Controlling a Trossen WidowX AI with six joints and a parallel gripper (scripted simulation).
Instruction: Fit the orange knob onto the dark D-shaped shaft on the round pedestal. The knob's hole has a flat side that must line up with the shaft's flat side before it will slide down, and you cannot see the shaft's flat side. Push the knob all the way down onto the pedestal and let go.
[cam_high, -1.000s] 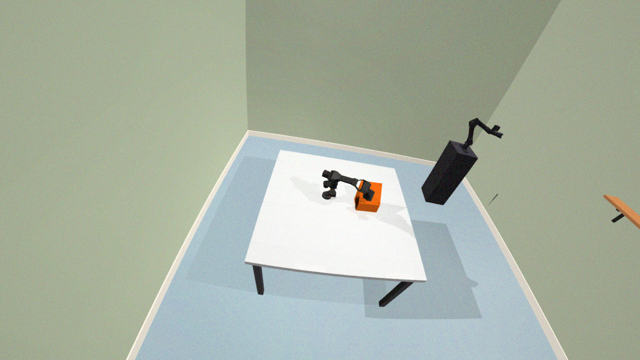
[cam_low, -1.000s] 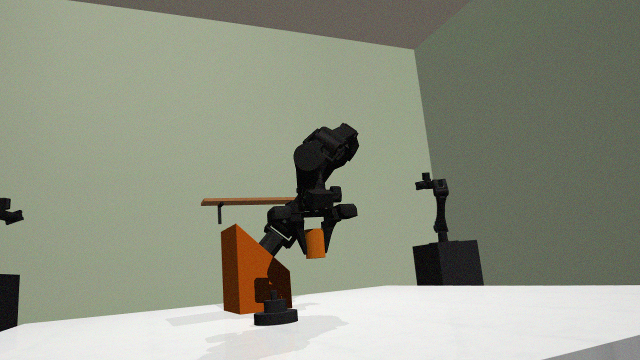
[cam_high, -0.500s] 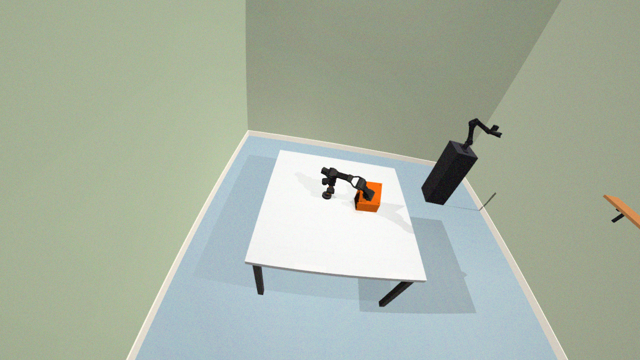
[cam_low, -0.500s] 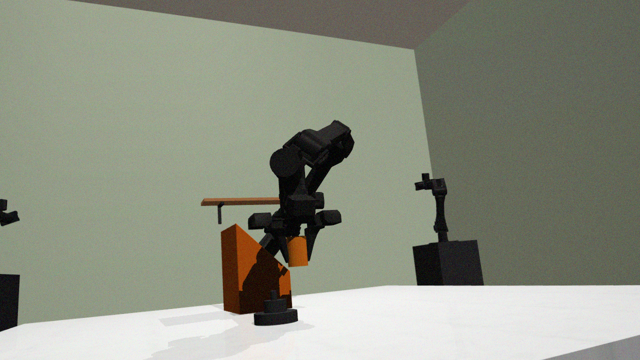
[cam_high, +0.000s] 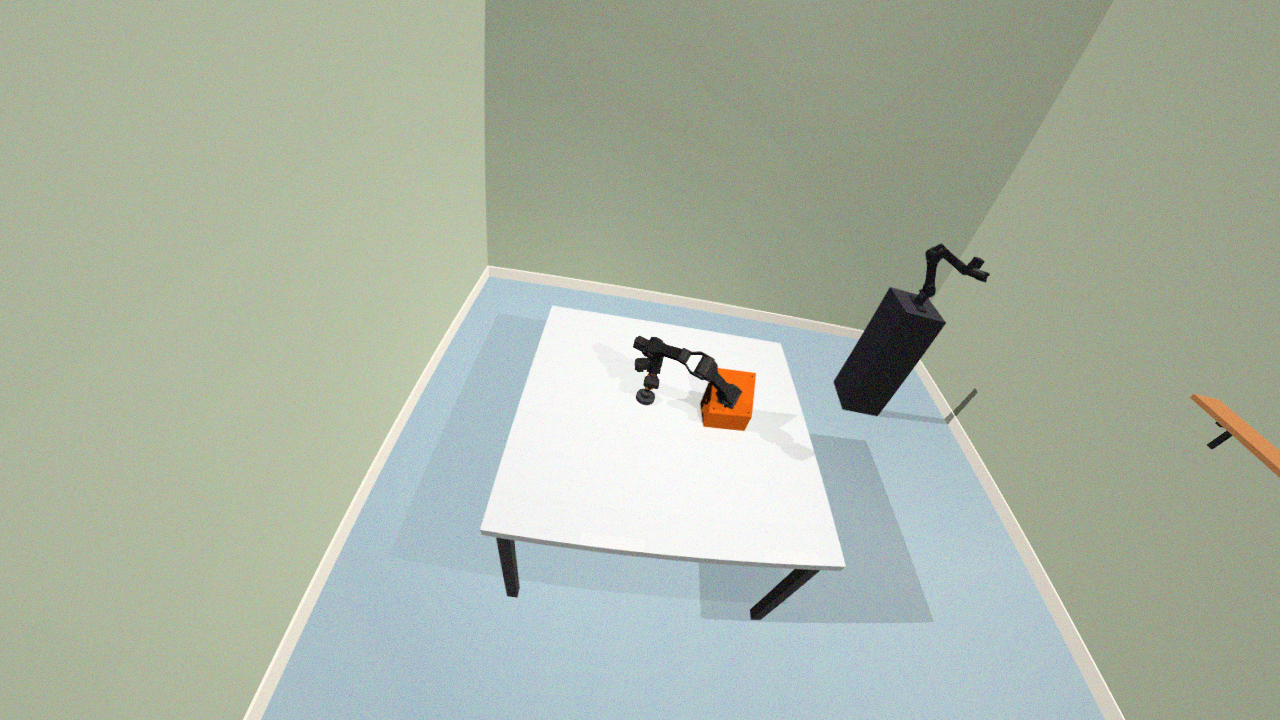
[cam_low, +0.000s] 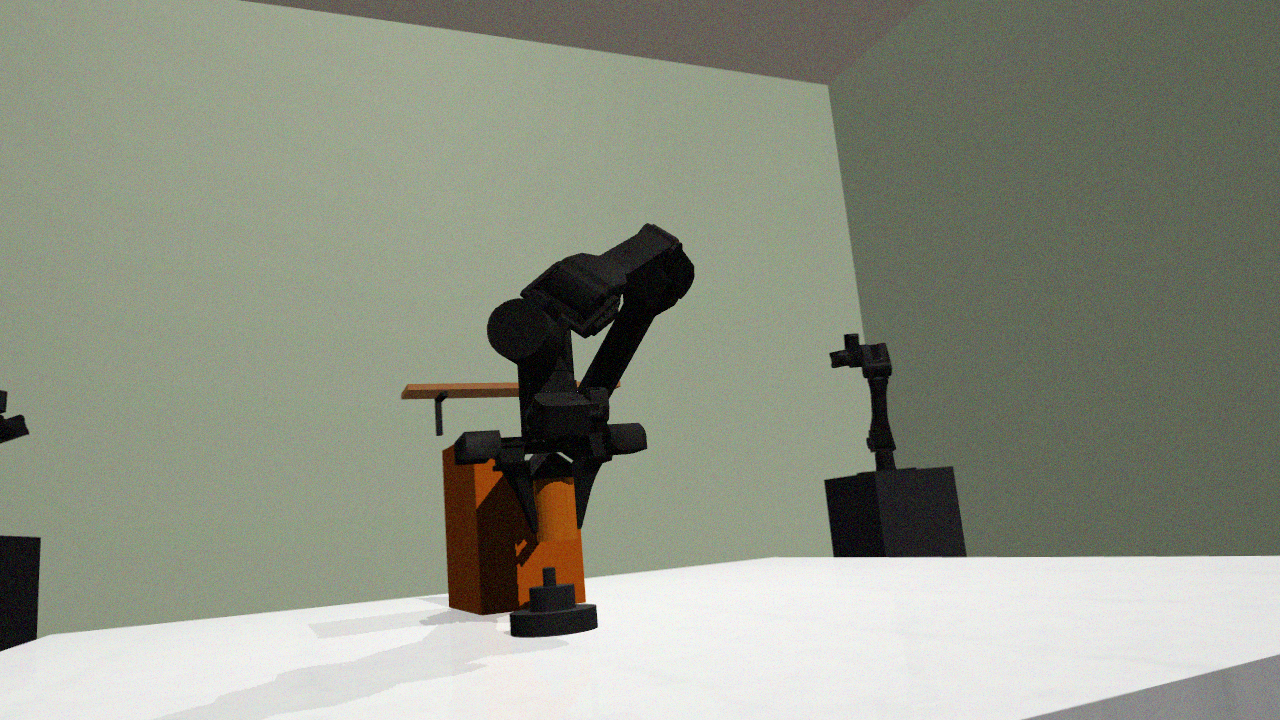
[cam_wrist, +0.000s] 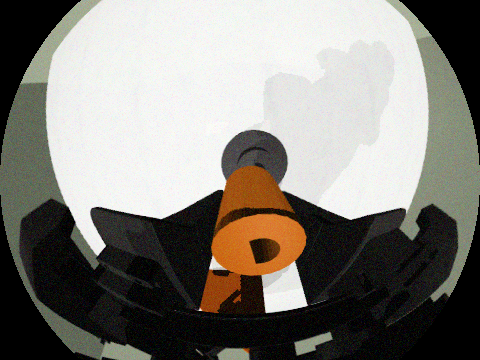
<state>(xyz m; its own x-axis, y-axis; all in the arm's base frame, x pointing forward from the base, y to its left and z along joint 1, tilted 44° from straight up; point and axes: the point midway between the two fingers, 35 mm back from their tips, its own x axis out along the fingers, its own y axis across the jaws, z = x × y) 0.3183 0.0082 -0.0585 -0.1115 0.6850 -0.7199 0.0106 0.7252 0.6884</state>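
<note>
Right now the round dark pedestal is 10 mm to the right of my gripper tip and 60 mm below it. From my gripper tip the other things lie so: orange knob 20 mm above.
</note>
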